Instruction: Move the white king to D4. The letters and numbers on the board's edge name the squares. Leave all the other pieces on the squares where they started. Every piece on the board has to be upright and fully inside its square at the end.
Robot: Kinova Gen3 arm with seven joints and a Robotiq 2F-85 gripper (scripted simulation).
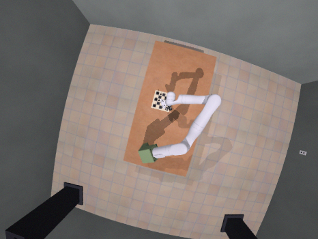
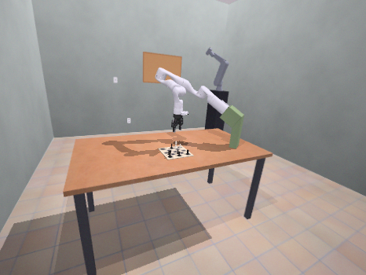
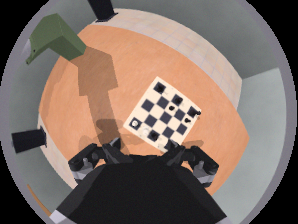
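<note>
Now: hand 120 mm above the white king. Also, from my hand: white piece: 140 mm below, 40 mm behind; then chessboard: 160 mm below, 70 mm to the left, 50 mm ahead.
</note>
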